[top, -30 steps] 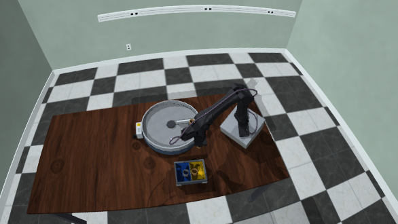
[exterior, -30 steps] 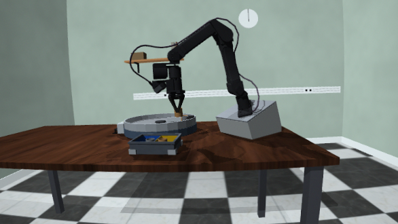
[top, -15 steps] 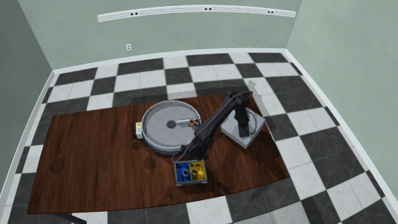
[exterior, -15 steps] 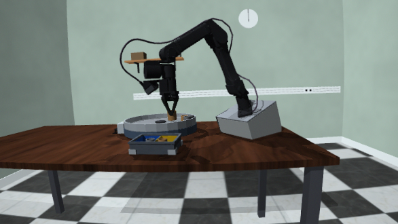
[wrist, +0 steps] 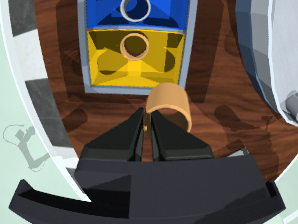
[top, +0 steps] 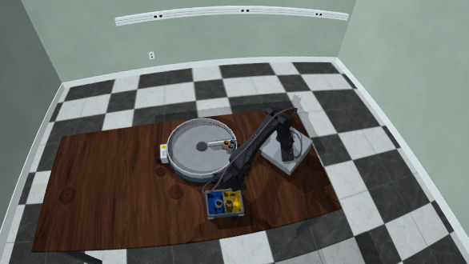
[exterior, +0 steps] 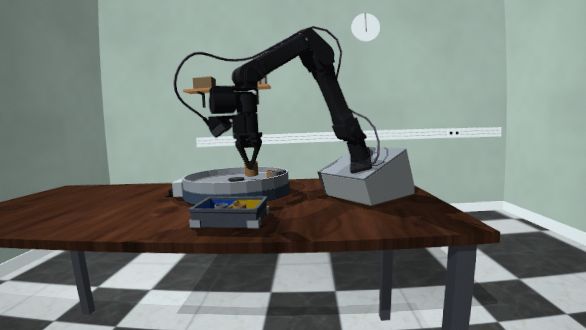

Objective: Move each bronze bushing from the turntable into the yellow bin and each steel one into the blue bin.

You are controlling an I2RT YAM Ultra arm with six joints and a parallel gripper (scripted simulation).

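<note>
My gripper is now 14 cm above the yellow bin, 2 cm to the right of it and 1 cm short of it. The rest, counted from my hand: grey turntable 32 cm to the right, 21 cm ahead, 10 cm below; then bin tray 13 cm below, 6 cm ahead, 3 cm to the left; then blue bin 14 cm below, 10 cm ahead, 4 cm to the left.
</note>
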